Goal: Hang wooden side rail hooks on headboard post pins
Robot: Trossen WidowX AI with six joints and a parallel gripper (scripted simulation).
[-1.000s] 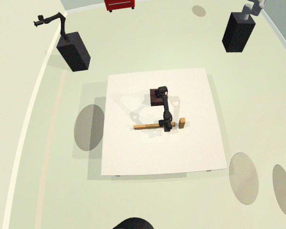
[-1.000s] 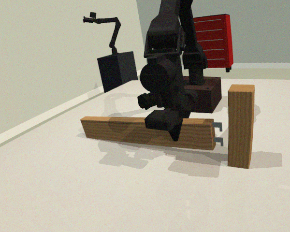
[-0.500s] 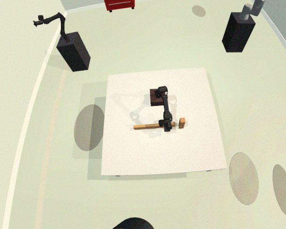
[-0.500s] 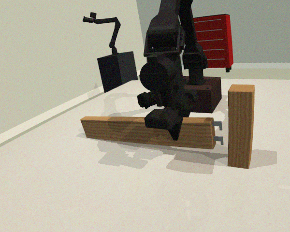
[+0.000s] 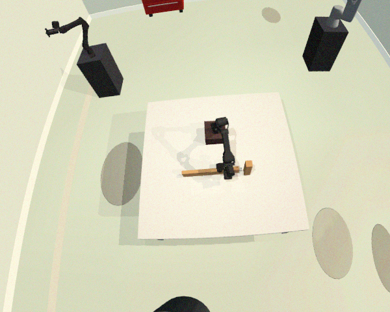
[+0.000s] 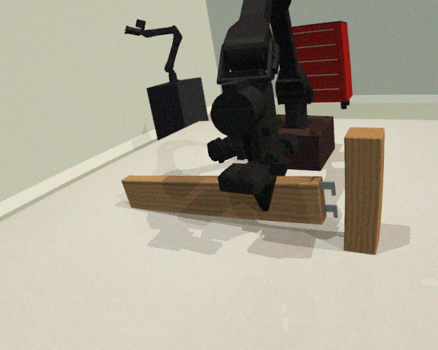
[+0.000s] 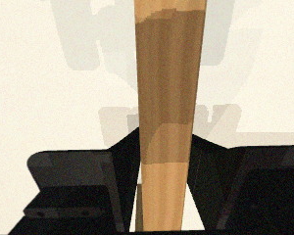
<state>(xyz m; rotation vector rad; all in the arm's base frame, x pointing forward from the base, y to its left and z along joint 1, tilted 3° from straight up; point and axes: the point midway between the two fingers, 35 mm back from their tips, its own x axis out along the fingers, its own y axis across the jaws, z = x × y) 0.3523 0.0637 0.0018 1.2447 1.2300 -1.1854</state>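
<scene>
Right now my gripper tip is 16 cm to the right of the headboard post and 4 cm below it.
</scene>
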